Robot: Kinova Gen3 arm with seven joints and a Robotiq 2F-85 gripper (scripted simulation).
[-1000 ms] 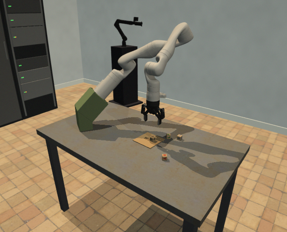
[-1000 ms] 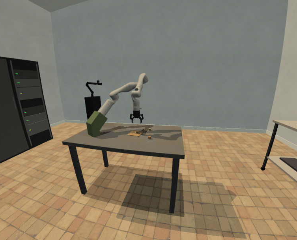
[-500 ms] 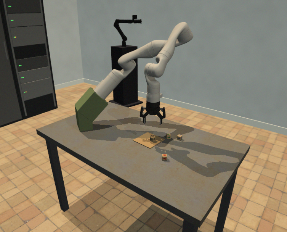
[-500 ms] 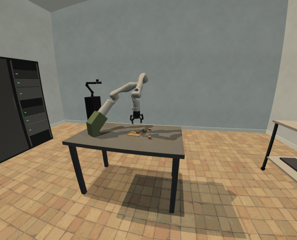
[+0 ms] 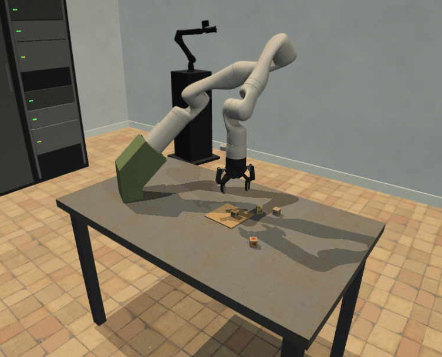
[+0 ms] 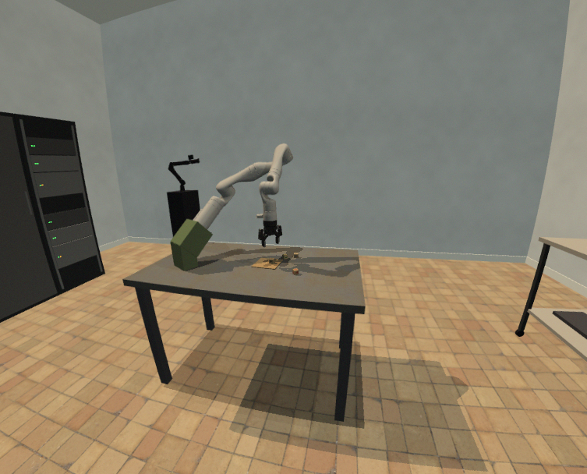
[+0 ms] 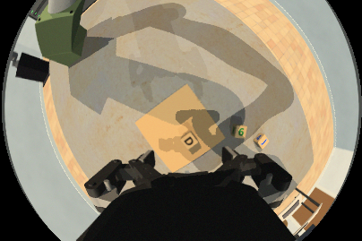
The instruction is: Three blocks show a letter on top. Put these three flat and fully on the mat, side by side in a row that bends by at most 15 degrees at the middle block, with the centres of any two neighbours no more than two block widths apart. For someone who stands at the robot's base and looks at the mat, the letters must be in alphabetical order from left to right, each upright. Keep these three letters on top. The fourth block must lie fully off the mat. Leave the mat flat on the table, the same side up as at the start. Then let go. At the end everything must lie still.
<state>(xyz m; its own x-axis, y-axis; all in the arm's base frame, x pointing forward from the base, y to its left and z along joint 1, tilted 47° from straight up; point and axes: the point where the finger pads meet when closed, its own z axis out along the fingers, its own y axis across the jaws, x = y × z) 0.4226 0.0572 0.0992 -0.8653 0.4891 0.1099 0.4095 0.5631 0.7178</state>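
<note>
The tan mat lies 20 mm behind my hand, 10 mm to the right of it and 110 mm below it.
</note>
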